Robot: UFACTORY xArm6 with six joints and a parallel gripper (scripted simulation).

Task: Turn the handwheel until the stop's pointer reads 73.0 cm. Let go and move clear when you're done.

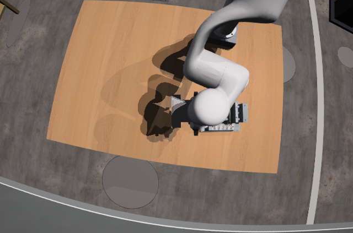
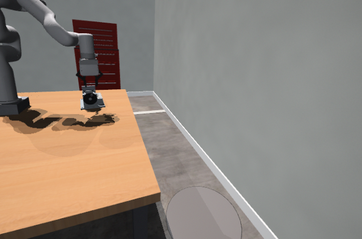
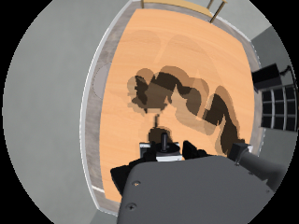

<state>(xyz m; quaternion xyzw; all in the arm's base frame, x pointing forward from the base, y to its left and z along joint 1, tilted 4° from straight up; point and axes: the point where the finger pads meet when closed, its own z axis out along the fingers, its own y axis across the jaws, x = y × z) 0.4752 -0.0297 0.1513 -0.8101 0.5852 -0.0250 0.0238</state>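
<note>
The black handwheel lies 90 mm below my hand, 20 mm to the left of it and 10 mm behind it. From my hand the other things lie so: stop (180 mm to the left, 90 mm below, 60 mm behind).
</note>
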